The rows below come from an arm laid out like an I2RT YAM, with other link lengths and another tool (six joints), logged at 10 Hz.
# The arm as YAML. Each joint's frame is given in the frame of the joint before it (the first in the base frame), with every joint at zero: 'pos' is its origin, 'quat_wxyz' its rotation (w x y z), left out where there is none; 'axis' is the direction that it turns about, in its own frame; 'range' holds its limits. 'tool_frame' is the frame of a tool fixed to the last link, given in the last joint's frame.
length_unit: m
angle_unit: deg
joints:
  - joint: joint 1
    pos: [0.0, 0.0, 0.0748]
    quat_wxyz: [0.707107, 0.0, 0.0, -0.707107]
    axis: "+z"
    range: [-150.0, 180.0]
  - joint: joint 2
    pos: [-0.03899, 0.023, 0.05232]
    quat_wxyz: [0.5, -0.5, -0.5, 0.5]
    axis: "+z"
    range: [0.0, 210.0]
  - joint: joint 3
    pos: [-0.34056, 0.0, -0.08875]
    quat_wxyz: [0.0, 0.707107, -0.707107, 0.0]
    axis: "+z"
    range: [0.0, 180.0]
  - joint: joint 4
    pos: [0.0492, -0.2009, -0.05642]
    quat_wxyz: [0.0, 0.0, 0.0, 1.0]
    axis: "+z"
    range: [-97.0, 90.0]
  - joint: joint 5
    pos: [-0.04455, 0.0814, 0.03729]
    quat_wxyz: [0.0, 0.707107, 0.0, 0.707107]
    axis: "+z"
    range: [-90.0, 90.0]
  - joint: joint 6
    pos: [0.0, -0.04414, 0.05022]
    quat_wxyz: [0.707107, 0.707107, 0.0, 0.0]
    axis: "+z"
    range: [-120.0, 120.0]
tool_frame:
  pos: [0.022, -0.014, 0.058]
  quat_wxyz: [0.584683, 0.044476, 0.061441, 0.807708]
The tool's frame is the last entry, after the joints.
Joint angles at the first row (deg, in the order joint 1, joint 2, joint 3, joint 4, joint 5, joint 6):
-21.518 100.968 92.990 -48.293 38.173 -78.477
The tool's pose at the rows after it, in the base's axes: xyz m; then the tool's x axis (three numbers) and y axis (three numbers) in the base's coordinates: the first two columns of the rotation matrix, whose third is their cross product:
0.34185 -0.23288 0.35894 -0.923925 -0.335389 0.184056 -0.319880 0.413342 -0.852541
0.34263 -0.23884 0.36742 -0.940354 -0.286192 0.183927 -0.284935 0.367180 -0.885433
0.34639 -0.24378 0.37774 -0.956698 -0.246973 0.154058 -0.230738 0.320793 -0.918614
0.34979 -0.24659 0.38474 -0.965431 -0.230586 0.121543 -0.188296 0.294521 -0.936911
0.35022 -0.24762 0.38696 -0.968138 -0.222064 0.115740 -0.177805 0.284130 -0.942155
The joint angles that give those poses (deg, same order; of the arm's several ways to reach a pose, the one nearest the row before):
-21.518 100.968 92.990 -46.828 41.452 -78.478
-21.497 100.968 92.991 -44.228 45.298 -78.478
-21.410 100.968 92.990 -40.402 48.161 -78.456
-21.408 100.968 92.991 -37.518 49.233 -78.476
-21.409 100.969 92.991 -36.730 49.866 -78.543

